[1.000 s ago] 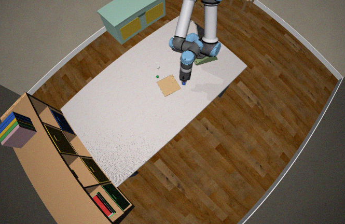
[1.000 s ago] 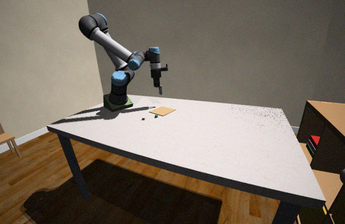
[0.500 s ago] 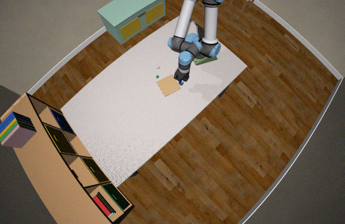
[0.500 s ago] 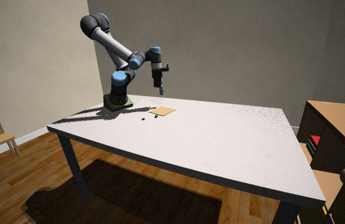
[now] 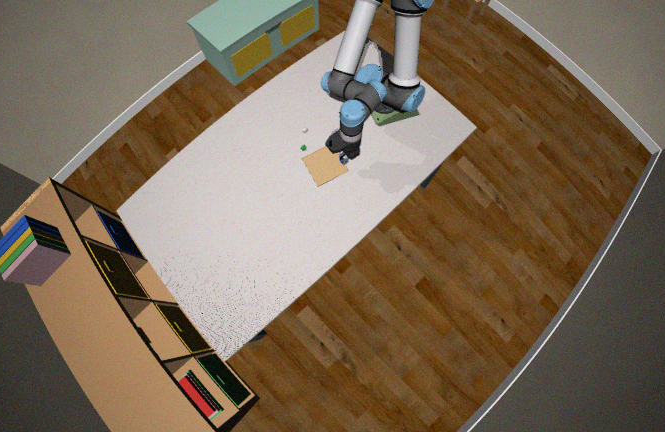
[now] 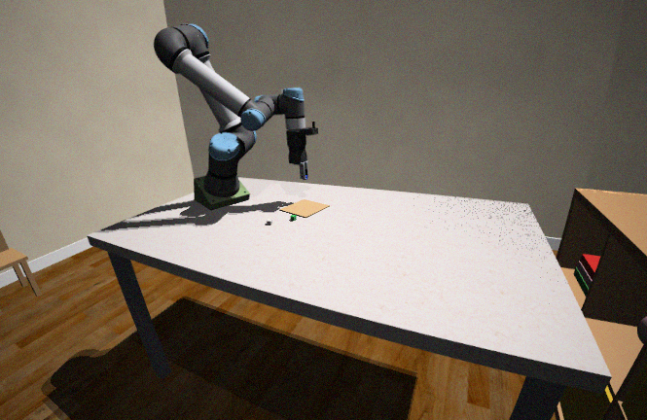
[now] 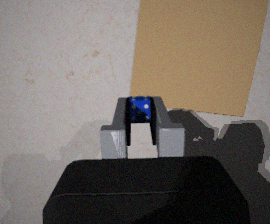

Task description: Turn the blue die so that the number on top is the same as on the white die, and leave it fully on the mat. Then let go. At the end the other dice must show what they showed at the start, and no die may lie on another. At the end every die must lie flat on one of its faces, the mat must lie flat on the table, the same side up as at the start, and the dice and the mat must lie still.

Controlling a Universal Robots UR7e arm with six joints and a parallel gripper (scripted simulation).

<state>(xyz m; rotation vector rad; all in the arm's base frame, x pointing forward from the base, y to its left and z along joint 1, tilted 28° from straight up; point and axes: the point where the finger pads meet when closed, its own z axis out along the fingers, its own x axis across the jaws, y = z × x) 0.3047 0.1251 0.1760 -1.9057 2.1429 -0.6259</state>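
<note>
Now: the tan mat 30 mm ahead of my hand, 70 mm to the right of it and 120 mm below it. Round my hand: green die (40 mm ahead, 190 mm to the right, 110 mm below); then blue die (10 mm below); then white die (30 mm behind, 250 mm to the right, 110 mm below).
</note>
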